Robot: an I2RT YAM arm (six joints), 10 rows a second.
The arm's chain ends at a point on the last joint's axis. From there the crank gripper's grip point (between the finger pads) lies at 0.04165 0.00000 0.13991 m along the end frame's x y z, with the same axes.
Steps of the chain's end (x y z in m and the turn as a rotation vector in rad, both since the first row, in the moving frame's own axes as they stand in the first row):
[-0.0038 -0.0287 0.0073 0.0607 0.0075 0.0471]
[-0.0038 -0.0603 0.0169 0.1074 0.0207 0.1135]
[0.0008 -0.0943 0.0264 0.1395 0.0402 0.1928]
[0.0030 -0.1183 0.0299 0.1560 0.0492 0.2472]
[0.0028 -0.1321 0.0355 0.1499 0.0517 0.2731]
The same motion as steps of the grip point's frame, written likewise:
[-0.0026 -0.0352 0.0068 0.0607 0.0075 0.0471]
[-0.0003 -0.0703 0.0155 0.1074 0.0207 0.1135]
[0.0074 -0.1050 0.0238 0.1395 0.0402 0.1928]
[0.0111 -0.1287 0.0268 0.1560 0.0492 0.2472]
[0.0112 -0.1404 0.0325 0.1499 0.0517 0.2731]

